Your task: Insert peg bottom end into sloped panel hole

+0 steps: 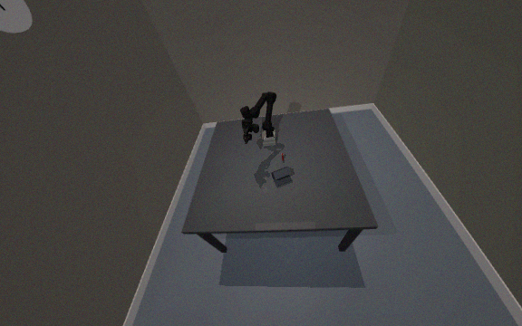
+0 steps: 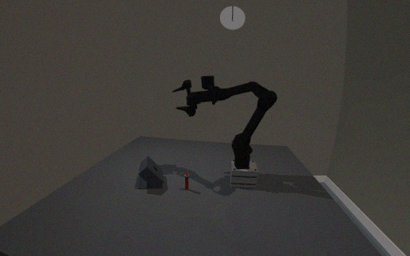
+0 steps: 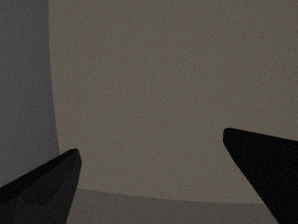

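Right now the red peg is 10 cm behind my gripper tip, 24 cm to the left of it and 32 cm below it. The rest, counted from my gripper tip: sloped panel (8 cm ahead, 20 cm to the left, 33 cm below).
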